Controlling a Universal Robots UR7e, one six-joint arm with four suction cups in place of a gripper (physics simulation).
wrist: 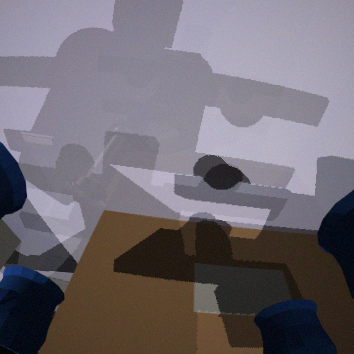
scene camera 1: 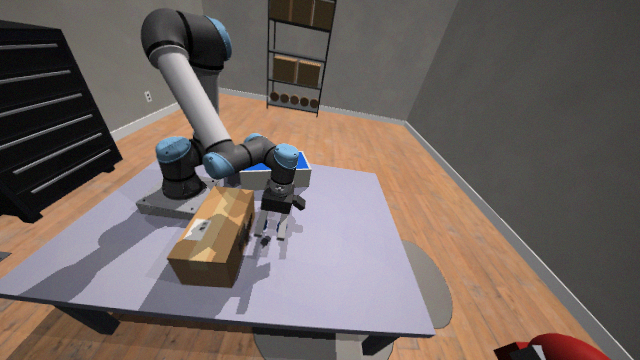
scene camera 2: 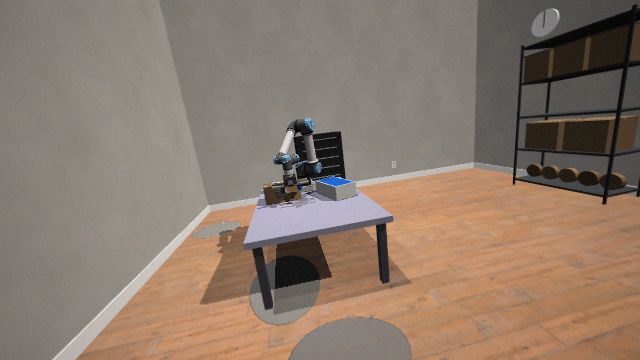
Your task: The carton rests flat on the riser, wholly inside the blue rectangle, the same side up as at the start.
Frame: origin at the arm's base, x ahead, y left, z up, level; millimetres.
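Seen in the pictures: end effector, tool point: [wrist: 166,269] [scene camera 1: 275,213] [scene camera 2: 291,189]; arm's base, origin of the base link: [scene camera 1: 183,188].
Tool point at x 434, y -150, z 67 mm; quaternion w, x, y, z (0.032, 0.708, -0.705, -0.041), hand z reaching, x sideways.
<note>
Pixels of each thing's middle, then the offset from my tool point to it. Level surfaces: height alone.
- brown cardboard carton, body centre: [wrist: 220,317] [scene camera 1: 221,232] [scene camera 2: 282,191] dz -44, dx -176, dy -76 mm
- pale riser, body centre: [scene camera 1: 274,169] [scene camera 2: 334,187] dz -62, dx -66, dy +386 mm
- blue rectangle, body centre: [scene camera 1: 275,160] [scene camera 2: 334,181] dz -2, dx -66, dy +386 mm
- lilac table, its level: dz -122 mm
The brown cardboard carton [scene camera 1: 212,242] [scene camera 2: 274,195] [wrist: 120,312] lies flat on the table, in front of the riser and off it. A white label shows on its top in the first scene view. The pale riser [scene camera 1: 301,179] [scene camera 2: 345,192] stands behind, with the blue rectangle [scene camera 1: 302,160] [scene camera 2: 335,181] on its top; the arm partly hides it in the first scene view. My gripper [scene camera 1: 272,231] [scene camera 2: 290,191] is open, its cups holding nothing. It hangs at the carton's right long side in the first scene view. Its blue cups [wrist: 31,305] frame part of the carton in the wrist view.
The arm's base plate [scene camera 1: 150,206] stands on the lilac table [scene camera 1: 340,260] [scene camera 2: 320,217], close behind the carton. A black drawer cabinet [scene camera 1: 45,115] [scene camera 2: 326,155] stands beyond the table. A rack [scene camera 1: 268,65] [scene camera 2: 517,115] with boxes stands farther off.
</note>
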